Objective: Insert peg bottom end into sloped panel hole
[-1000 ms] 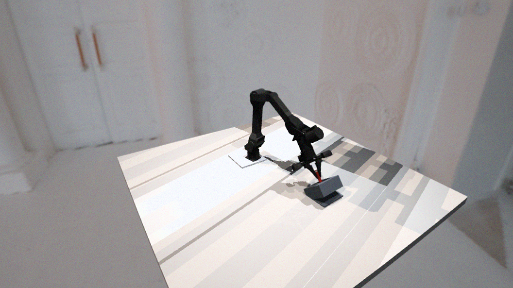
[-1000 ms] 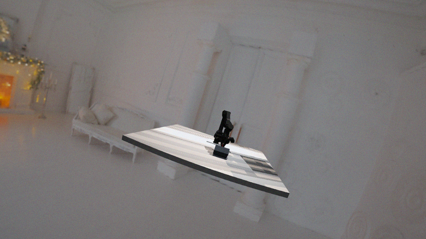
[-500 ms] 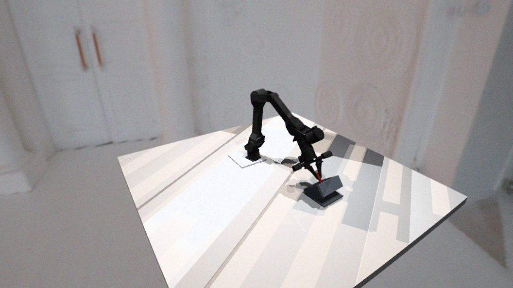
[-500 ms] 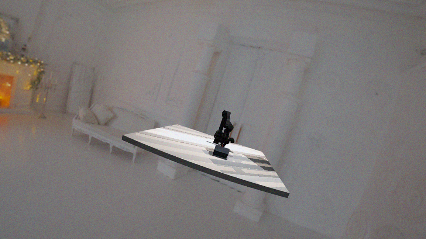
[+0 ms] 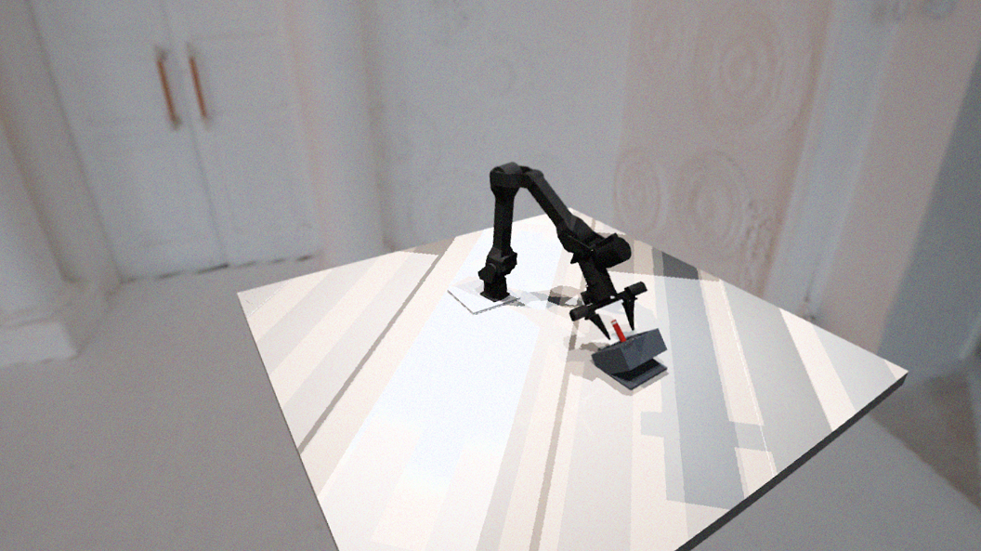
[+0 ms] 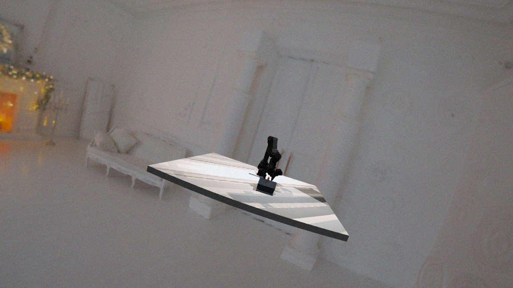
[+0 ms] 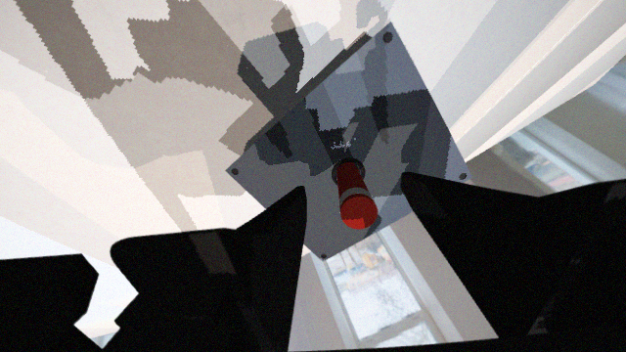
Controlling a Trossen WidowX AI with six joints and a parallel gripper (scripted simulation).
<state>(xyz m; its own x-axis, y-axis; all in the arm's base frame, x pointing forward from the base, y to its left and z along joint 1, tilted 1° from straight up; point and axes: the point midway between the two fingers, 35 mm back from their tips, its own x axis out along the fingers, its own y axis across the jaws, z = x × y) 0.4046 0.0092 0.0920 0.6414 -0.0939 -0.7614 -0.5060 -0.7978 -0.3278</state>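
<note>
The red round peg lies 10 mm behind my gripper tip and 10 mm above it. Round my gripper tip: grey sloped panel (30 mm below, 30 mm ahead).
</note>
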